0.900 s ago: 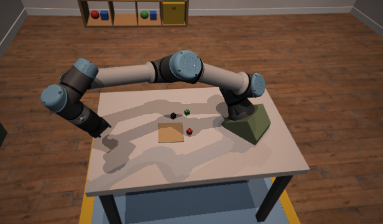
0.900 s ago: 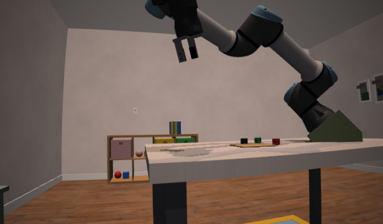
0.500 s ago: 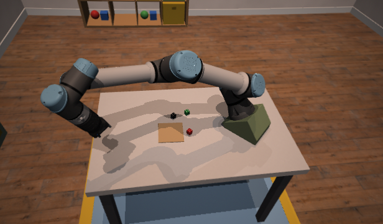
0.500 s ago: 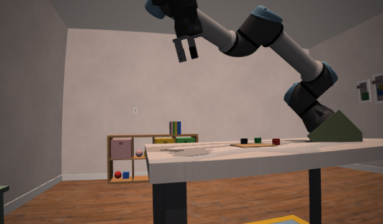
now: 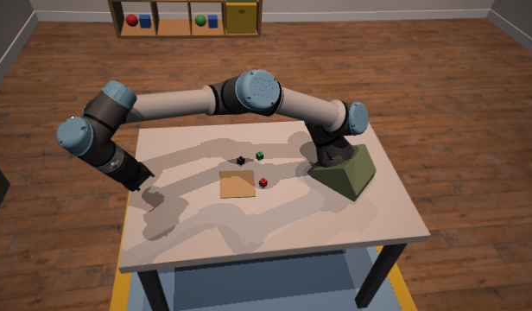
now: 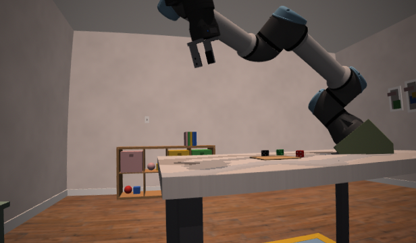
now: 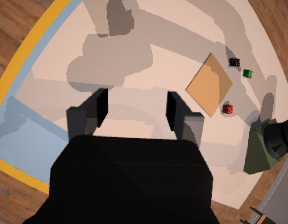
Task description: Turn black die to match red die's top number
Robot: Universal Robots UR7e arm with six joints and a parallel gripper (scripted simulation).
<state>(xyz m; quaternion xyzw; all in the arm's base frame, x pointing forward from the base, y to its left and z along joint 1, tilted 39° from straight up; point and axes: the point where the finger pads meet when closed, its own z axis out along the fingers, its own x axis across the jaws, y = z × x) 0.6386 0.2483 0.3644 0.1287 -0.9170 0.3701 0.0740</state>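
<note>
Right now my hand is 49 cm past the green die, 27 cm above it and 19 cm to the left of it. Round my hand: red die 44 cm behind, 27 cm below, 5 cm to the right; tan mat 35 cm behind, 28 cm below, 9 cm to the right; black die 41 cm behind, 27 cm below, 20 cm to the right.
</note>
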